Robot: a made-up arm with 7 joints. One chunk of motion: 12 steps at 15 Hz.
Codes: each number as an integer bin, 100 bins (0 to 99) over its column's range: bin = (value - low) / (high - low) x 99, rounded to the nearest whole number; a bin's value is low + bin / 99 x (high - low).
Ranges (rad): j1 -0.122..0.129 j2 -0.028..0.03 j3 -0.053..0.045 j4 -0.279..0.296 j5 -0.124..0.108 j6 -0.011..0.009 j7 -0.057..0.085
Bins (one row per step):
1: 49 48 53 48 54 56 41
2: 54 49 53 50 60 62 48
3: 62 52 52 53 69 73 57
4: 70 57 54 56 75 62 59
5: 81 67 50 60 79 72 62
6: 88 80 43 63 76 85 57
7: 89 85 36 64 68 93 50
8: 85 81 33 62 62 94 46
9: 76 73 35 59 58 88 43
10: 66 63 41 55 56 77 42
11: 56 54 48 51 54 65 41
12: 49 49 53 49 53 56 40
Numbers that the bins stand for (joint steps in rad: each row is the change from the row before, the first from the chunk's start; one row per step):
1: 0.00223 0.00012 -0.00054 -0.00021 0.00255 0.00031 0.00181
2: 0.01491 0.00071 -0.00054 0.01140 0.01661 0.00153 0.01185
3: 0.03519 0.00246 -0.00153 0.02883 0.03770 0.00375 0.02476
4: 0.05547 0.00539 0.00045 0.04625 0.05176 0.00153 0.02763
5: 0.08336 0.01125 -0.00351 0.06948 0.06113 0.00355 0.03193
6: 0.10111 0.01887 -0.01043 0.08691 0.05410 0.00617 0.02476
7: 0.10365 0.02180 -0.01736 0.09272 0.03535 0.00779 0.01472
8: 0.09351 0.01945 -0.02033 0.08110 0.02129 0.00799 0.00898
9: 0.07069 0.01477 -0.01835 0.06368 0.01192 0.00678 0.00468
10: 0.04533 0.00891 -0.01241 0.04044 0.00723 0.00456 0.00324
11: 0.01998 0.00364 -0.00548 0.01721 0.00255 0.00213 0.00181
12: 0.00223 0.00071 -0.00054 0.00560 0.00020 0.00031 0.00037

